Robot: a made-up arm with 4 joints. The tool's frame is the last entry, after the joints.
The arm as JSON. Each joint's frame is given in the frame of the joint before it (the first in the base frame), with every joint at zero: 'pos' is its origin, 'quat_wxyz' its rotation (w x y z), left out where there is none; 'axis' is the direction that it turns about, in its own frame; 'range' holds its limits. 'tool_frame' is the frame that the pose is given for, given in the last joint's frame.
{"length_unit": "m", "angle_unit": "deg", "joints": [
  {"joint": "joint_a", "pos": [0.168, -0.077, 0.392], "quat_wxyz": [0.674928, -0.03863, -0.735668, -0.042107], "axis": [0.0, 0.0, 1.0], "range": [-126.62, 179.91]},
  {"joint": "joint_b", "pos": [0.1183, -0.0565, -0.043], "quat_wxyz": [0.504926, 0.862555, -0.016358, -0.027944], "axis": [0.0, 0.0, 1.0], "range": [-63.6, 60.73]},
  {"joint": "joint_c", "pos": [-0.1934, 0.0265, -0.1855], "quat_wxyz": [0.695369, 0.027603, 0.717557, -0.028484], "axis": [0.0, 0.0, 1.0], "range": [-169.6, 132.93]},
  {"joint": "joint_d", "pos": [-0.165, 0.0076, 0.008], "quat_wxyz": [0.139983, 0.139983, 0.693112, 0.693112], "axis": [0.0, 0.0, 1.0], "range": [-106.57, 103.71]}
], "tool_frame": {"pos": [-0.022, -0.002, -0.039], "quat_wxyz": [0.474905, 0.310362, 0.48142, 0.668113]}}
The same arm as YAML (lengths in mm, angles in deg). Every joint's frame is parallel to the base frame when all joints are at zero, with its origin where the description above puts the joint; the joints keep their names.
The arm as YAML. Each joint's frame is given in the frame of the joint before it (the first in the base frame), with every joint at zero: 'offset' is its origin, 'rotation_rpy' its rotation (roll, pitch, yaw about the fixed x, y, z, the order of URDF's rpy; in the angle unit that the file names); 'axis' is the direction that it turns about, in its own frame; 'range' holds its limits. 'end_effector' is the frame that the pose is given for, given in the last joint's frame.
length_unit: mm
angle_unit: deg
chain:
  - id: joint_a
    offset: [168.0, -77.0, 392.0]
    rotation_rpy: [0.0, 0.0, 0.0]
    axis: [-0.989792, 0.114099, -0.085399]
    range: [-126.62, 179.91]
  - id: joint_b
    offset: [26.0, -61.0, 121.0]
    rotation_rpy: [0.0, 0.0, 0.0]
    axis: [0.390199, -0.920198, -0.0313]
    range: [-63.6, 60.73]
  - id: joint_c
    offset: [-85.0, 172.0, -189.0]
    rotation_rpy: [0.0, 0.0, 0.0]
    axis: [0.0, 0.0, 1.0]
    range: [-169.6, 132.93]
  - id: joint_d
    offset: [57.0, -155.0, 8.0]
    rotation_rpy: [0.0, 0.0, 0.0]
    axis: [-1.0, 0.0, 0.0]
    range: [-106.57, 103.71]
end_effector:
  offset: [39.0, 22.0, -2.0]
  rotation_rpy: [-13.77, -68.97, 83.19]

